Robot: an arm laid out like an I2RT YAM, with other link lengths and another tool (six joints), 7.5 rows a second.
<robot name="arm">
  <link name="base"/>
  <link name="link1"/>
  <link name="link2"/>
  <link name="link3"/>
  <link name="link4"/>
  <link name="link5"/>
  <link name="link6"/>
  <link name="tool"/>
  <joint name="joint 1" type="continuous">
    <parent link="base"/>
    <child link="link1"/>
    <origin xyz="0 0 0.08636"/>
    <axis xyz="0 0 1"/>
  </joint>
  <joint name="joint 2" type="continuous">
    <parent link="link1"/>
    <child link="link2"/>
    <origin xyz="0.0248 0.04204 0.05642"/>
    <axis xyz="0 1 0"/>
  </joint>
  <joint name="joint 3" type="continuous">
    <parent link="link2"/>
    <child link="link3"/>
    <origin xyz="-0.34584 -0.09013 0"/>
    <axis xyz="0 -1 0"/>
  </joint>
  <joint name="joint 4" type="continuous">
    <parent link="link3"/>
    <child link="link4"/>
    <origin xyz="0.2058 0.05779 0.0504"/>
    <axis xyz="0 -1 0"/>
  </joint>
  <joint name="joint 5" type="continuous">
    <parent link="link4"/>
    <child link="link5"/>
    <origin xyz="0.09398 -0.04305 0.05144"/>
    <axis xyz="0 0 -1"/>
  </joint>
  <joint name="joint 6" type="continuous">
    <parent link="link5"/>
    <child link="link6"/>
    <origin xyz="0.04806 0 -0.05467"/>
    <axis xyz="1 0 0"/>
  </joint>
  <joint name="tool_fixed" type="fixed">
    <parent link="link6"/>
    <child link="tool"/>
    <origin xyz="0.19 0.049 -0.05" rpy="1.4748 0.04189 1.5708"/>
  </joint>
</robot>
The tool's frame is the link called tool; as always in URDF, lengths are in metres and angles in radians. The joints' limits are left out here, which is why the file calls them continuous.
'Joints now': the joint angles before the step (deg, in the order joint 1, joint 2, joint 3, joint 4, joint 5, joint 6). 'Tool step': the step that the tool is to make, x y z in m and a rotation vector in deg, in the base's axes. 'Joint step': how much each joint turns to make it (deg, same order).
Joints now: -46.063 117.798 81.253 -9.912 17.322 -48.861
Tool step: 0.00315 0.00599 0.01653 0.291 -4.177 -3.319
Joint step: 0.109 -2.318 -0.003 -1.090 0.087 4.917
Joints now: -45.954 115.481 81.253 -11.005 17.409 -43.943
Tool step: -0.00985 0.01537 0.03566 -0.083 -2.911 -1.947
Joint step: -0.001 -5.552 0.044 -4.394 -0.045 2.950
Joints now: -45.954 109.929 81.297 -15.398 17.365 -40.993
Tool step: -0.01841 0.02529 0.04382 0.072 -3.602 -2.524
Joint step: 0.000 -7.584 0.000 -6.273 0.022 3.826
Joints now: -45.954 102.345 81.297 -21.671 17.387 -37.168
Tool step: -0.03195 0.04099 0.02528 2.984 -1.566 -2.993
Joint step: -0.001 -7.300 0.000 -9.726 -0.066 4.589
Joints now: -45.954 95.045 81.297 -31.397 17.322 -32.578
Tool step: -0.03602 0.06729 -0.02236 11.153 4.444 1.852
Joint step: 0.000 -2.689 0.000 -14.186 -4.699 1.487
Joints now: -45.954 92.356 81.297 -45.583 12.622 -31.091
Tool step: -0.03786 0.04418 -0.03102 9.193 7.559 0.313
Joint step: -0.154 1.487 -1.660 -8.721 -1.049 0.020
